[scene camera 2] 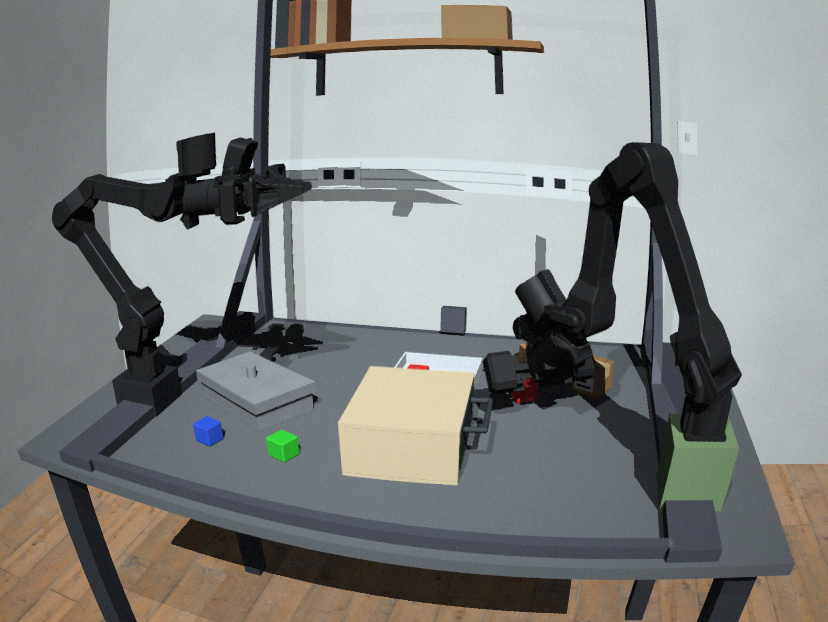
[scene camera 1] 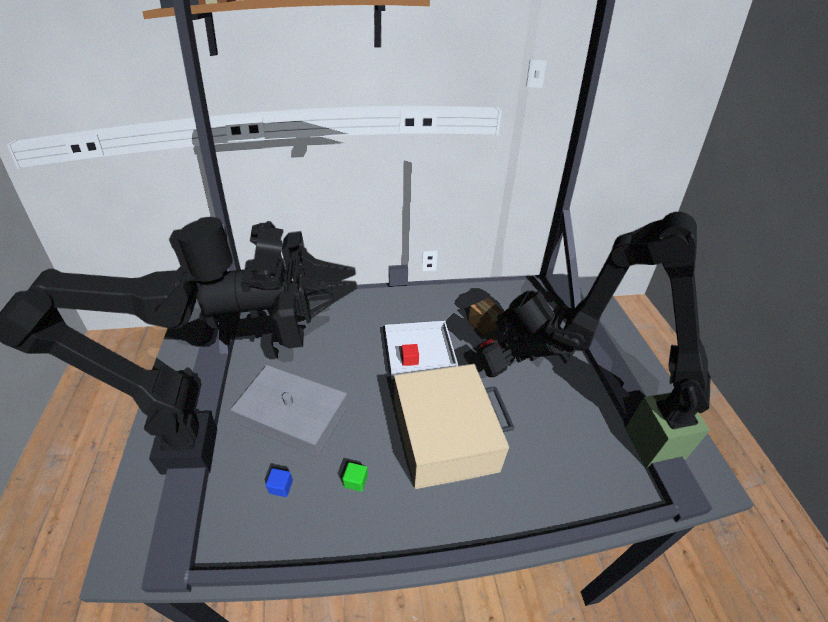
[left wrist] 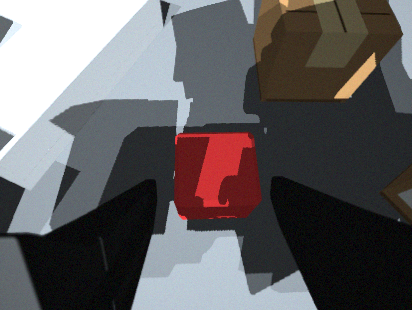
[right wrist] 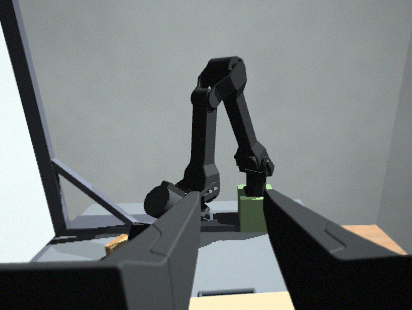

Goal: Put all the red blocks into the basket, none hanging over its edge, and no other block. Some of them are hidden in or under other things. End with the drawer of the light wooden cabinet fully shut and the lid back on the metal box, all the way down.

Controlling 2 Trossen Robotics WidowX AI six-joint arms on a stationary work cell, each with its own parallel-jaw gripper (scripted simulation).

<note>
The pictures show: the left gripper, the right gripper and a grey lid.
The left gripper also shows in scene camera 1 and in the left wrist view. The right gripper also shows in scene camera 2 and in the right wrist view.
</note>
